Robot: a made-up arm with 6 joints. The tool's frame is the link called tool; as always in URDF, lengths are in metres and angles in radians.
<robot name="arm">
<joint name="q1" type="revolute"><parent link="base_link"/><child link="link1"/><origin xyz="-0.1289 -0.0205 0.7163"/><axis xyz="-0.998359 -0.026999 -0.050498"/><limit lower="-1.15" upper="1.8" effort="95" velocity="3.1"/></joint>
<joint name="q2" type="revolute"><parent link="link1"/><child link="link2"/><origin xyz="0.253 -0.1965 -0.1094"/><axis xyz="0 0 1"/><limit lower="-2.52" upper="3.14" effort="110" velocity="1.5"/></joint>
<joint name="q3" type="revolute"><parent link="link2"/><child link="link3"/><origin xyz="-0.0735 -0.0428 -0.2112"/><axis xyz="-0.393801 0.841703 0.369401"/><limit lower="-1.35" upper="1.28" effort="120" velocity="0.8"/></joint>
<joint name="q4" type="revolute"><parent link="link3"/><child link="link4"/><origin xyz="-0.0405 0.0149 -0.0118"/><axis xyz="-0.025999 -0.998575 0.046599"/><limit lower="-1.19" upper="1.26" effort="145" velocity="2.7"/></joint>
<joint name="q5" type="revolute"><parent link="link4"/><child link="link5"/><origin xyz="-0.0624 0.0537 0.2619"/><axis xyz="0.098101 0.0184 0.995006"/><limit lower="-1.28" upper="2.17" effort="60" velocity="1.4"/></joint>
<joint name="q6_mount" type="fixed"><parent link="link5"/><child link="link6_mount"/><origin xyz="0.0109 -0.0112 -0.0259"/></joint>
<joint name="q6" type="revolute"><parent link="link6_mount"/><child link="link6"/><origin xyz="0.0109 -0.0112 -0.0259"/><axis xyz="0 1 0"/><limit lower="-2.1" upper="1.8" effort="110" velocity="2.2"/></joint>
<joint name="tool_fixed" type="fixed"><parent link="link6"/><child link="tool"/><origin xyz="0 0.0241 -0.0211" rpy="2.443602 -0.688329 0.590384"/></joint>
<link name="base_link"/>
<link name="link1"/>
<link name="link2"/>
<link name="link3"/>
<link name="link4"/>
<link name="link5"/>
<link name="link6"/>
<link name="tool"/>
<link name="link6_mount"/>
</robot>
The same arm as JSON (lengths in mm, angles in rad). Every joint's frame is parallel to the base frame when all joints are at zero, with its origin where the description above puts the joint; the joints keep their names.
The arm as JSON. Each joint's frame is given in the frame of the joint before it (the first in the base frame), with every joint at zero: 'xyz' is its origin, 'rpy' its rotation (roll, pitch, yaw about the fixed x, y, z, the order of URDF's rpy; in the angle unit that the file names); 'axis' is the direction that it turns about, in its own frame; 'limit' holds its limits. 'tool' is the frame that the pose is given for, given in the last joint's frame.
{"units": {"length": "mm", "angle": "rad"}, "joints": [
  {"name": "q1", "type": "revolute", "origin": {"xyz": [-128.9, -20.5, 716.3], "rpy": [0.0, 0.0, 0.0]}, "axis": [-0.998359, -0.026999, -0.050498], "limit": {"lower": -1.15, "upper": 1.8}},
  {"name": "q2", "type": "revolute", "origin": {"xyz": [253.0, -196.5, -109.4], "rpy": [0.0, 0.0, 0.0]}, "axis": "+z", "limit": {"lower": -2.52, "upper": 3.14}},
  {"name": "q3", "type": "revolute", "origin": {"xyz": [-73.5, -42.8, -211.2], "rpy": [0.0, 0.0, 0.0]}, "axis": [-0.393801, 0.841703, 0.369401], "limit": {"lower": -1.35, "upper": 1.28}},
  {"name": "q4", "type": "revolute", "origin": {"xyz": [-40.5, 14.9, -11.8], "rpy": [0.0, 0.0, 0.0]}, "axis": [-0.025999, -0.998575, 0.046599], "limit": {"lower": -1.19, "upper": 1.26}},
  {"name": "q5", "type": "revolute", "origin": {"xyz": [-62.4, 53.7, 261.9], "rpy": [0.0, 0.0, 0.0]}, "axis": [0.098101, 0.0184, 0.995006], "limit": {"lower": -1.28, "upper": 2.17}},
  {"name": "q6", "type": "revolute", "origin": {"xyz": [21.8, -22.4, -51.8], "rpy": [0.0, 0.0, 0.0]}, "axis": "+y", "limit": {"lower": -2.1, "upper": 1.8}}
], "tool": {"origin": {"xyz": [0.0, 24.1, -21.1], "rpy": [2.4436, -0.6883, 0.5904]}}}

